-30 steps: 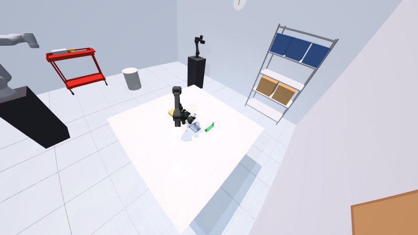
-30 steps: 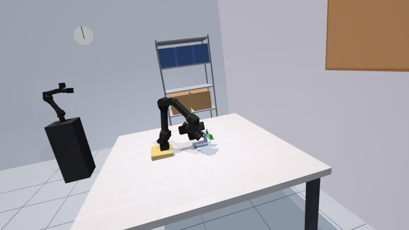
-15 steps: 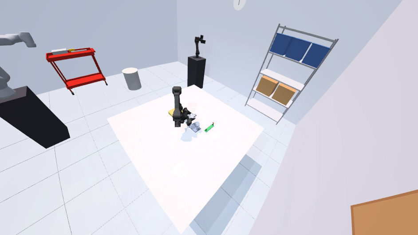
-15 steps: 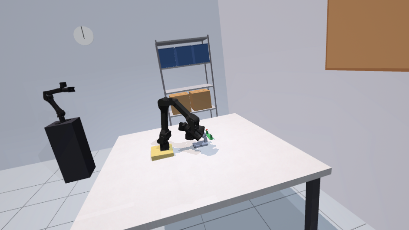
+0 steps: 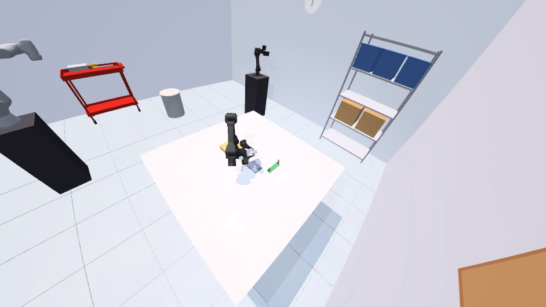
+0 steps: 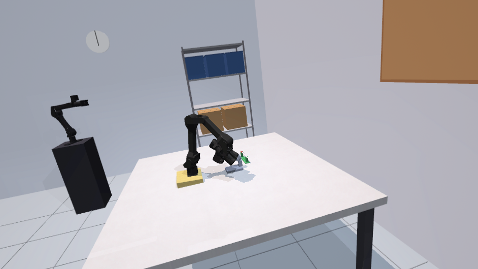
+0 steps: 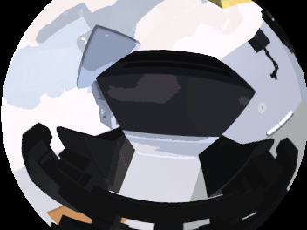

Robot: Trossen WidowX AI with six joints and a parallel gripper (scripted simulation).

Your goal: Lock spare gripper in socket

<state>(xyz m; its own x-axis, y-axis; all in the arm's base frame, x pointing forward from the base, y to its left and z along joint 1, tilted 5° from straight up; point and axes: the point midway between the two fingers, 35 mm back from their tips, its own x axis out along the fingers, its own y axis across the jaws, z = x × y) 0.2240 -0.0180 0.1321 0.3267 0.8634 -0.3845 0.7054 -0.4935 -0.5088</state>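
The grey mount lies 50 mm ahead of my gripper tip, 10 mm to the right of it and 90 mm below it. From my gripper tip the other things lie so: green cradle: 150 mm ahead, 110 mm to the left, 120 mm below; then spare gripper: 10 mm behind, 20 mm to the right.
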